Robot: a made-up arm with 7 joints. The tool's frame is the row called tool.
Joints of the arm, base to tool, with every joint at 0 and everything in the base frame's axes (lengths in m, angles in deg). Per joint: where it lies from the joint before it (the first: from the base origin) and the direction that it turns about. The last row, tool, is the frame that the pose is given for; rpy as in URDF.
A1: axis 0 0 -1 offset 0 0 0.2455
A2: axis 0 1 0 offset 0 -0.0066 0.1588
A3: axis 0 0 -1 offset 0 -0.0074 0.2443
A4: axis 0 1 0 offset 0 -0.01 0.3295
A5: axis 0 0 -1 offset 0 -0.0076 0.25
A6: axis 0 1 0 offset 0 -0.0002 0.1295
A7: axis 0 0 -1 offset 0 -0.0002 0.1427
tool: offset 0 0 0 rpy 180 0 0
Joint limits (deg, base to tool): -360..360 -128.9..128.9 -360..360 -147.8..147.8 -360..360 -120.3..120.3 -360..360
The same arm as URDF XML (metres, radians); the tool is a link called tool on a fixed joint. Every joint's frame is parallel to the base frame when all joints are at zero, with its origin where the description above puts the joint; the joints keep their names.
<robot name="arm">
<link name="base_link"/>
<link name="link1"/>
<link name="link2"/>
<link name="link3"/>
<link name="link4"/>
<link name="link5"/>
<link name="link6"/>
<link name="link7"/>
<link name="tool"/>
<joint name="A1" type="revolute"><parent link="base_link"/><child link="link1"/><origin xyz="0.0000 0.0000 0.2455"/><axis xyz="0 0 -1"/><limit lower="-6.2832" upper="6.2832"/></joint>
<joint name="A2" type="revolute"><parent link="link1"/><child link="link2"/><origin xyz="0.0000 -0.0066 0.1588"/><axis xyz="0 1 0"/><limit lower="-2.2497" upper="2.2497"/></joint>
<joint name="A3" type="revolute"><parent link="link2"/><child link="link3"/><origin xyz="0.0000 -0.0074 0.2443"/><axis xyz="0 0 -1"/><limit lower="-6.2832" upper="6.2832"/></joint>
<joint name="A4" type="revolute"><parent link="link3"/><child link="link4"/><origin xyz="0.0000 -0.0100 0.3295"/><axis xyz="0 1 0"/><limit lower="-2.5796" upper="2.5796"/></joint>
<joint name="A5" type="revolute"><parent link="link4"/><child link="link5"/><origin xyz="0.0000 -0.0076 0.2500"/><axis xyz="0 0 -1"/><limit lower="-6.2832" upper="6.2832"/></joint>
<joint name="A6" type="revolute"><parent link="link5"/><child link="link6"/><origin xyz="0.0000 -0.0002 0.1295"/><axis xyz="0 1 0"/><limit lower="-2.0996" upper="2.0996"/></joint>
<joint name="A7" type="revolute"><parent link="link6"/><child link="link7"/><origin xyz="0.0000 -0.0002 0.1427"/><axis xyz="0 0 -1"/><limit lower="-6.2832" upper="6.2832"/></joint>
<joint name="tool_fixed" type="fixed"><parent link="link7"/><child link="tool"/><origin xyz="0.0000 0.0000 0.0000" rpy="3.1416 0.0000 0.0000"/></joint>
</robot>

